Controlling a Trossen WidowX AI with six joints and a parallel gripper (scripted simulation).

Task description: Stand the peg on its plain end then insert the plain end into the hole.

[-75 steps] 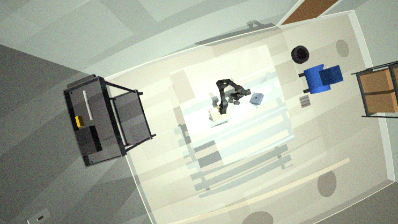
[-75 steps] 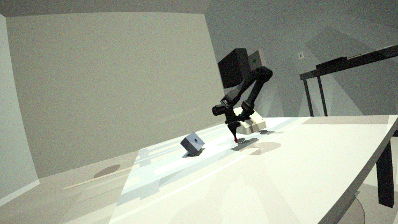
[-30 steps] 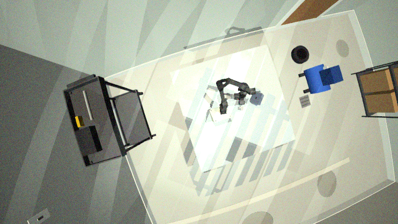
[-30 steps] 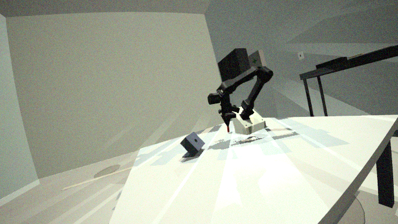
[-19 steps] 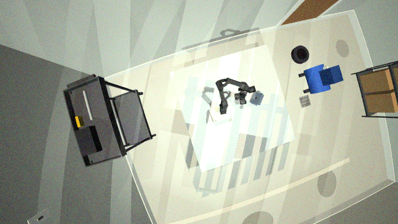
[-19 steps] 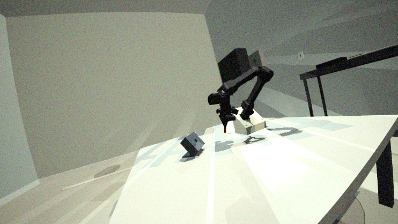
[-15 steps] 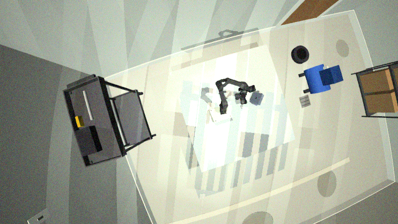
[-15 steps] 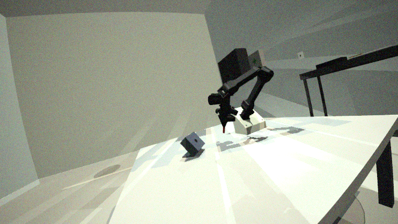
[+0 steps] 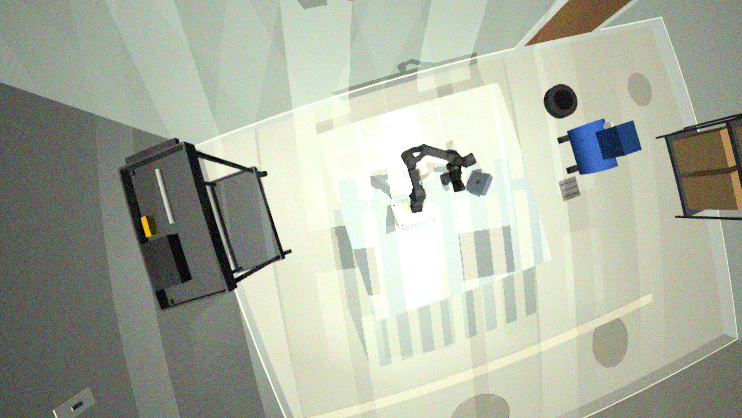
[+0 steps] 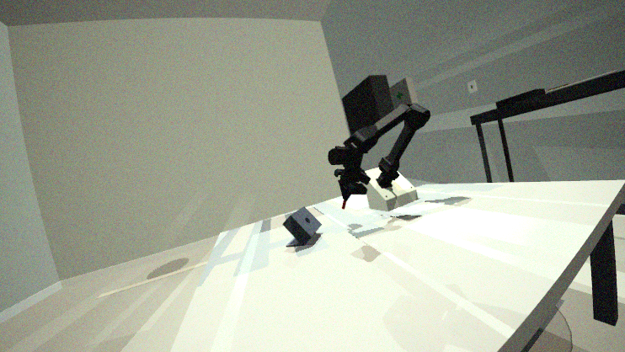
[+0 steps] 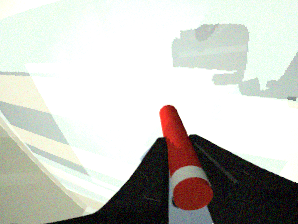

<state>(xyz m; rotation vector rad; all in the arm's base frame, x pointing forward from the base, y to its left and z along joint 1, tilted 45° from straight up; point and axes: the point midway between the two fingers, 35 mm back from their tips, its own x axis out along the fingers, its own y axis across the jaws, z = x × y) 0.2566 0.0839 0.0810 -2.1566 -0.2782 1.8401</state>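
Right now my gripper tip is 180 mm short of the sloped panel, 30 mm to the left of it and 50 mm above it. Also, from my gripper tip: red peg 10 mm behind, 10 mm to the left, 10 mm above.
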